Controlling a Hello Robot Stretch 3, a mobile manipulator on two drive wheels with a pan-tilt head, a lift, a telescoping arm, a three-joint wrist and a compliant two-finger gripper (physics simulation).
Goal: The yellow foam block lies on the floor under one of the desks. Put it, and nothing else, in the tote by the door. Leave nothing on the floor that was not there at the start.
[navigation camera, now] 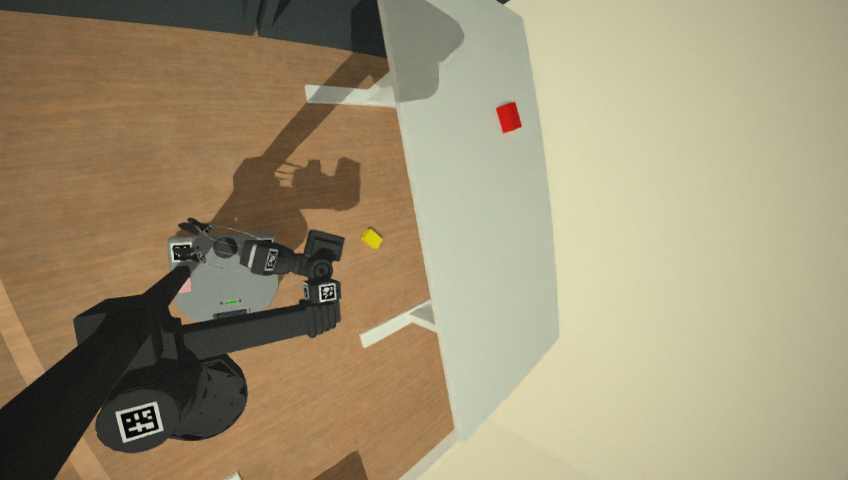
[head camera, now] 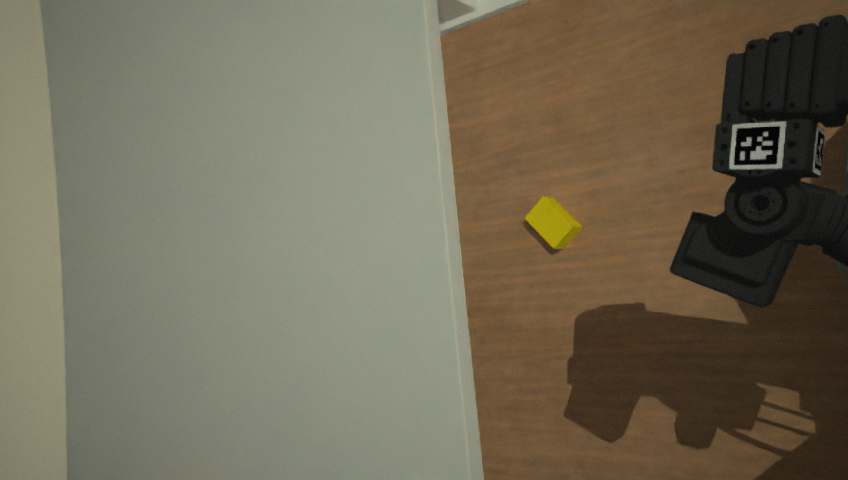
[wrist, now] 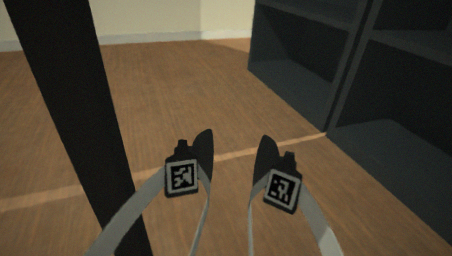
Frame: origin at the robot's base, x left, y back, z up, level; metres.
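Seen in the pictures: gripper, fingertip midpoint: (navigation camera: 176, 237); robot's base, origin of the base link: (navigation camera: 225, 246).
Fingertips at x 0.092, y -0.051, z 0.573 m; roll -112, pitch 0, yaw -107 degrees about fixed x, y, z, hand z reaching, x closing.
Offsets run from my fingertips to a thing's middle. Level surfaces: height alone.
The yellow foam block @[dz -0.551, dx -0.749, dy +0.060 m] (head camera: 553, 223) (navigation camera: 371, 238) lies on the wood floor, beside the front edge of the desk @[dz +0.147 m] (head camera: 267, 237) (navigation camera: 487, 208) as seen from above. In the navigation view it lies between the desk's two white feet. My gripper (navigation camera: 189, 240) (wrist: 235, 150) is open, with nothing between its fingertips. In the navigation view it hangs over my base and points away from the desk, with the block on the far side of the wrist. The fingers do not show in the head view. The tote does not show in these views.
A red block @[dz +0.169, dx -0.914, dy -0.375 m] (navigation camera: 508, 117) sits on the desk top. White desk feet (navigation camera: 339, 95) (navigation camera: 389, 325) reach out over the floor. Dark shelf units (navigation camera: 321, 23) (wrist: 400, 150) stand nearby. My arm (navigation camera: 249, 333) extends toward the desk. My black mast (wrist: 70, 100) crosses the wrist view's left side.
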